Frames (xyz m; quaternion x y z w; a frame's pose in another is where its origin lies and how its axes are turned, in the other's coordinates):
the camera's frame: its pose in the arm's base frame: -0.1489 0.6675 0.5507 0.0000 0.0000 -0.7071 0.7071
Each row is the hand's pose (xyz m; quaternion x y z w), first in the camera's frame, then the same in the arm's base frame.
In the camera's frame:
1: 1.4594 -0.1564 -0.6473 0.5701 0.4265 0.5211 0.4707
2: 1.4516 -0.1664 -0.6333 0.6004 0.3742 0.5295 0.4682
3: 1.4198 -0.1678 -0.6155 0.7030 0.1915 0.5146 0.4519
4: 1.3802 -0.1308 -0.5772 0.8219 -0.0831 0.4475 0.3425
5: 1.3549 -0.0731 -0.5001 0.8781 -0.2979 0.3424 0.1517
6: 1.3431 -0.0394 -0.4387 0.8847 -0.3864 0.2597 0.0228
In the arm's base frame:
1: -0.3053 -0.7919 -0.0966 0.7047 -0.1015 0.0356 0.7013
2: -0.3153 -0.7841 -0.0826 0.6891 -0.1599 0.0433 0.7054
3: -0.3167 -0.7523 -0.0648 0.6325 -0.3617 0.0443 0.6835
4: -0.2797 -0.7127 -0.0265 0.5224 -0.6399 0.0742 0.5586
5: -0.2220 -0.6874 0.0506 0.4103 -0.8315 0.1348 0.3494
6: -0.1883 -0.6756 0.1120 0.3524 -0.8988 0.1675 0.1998

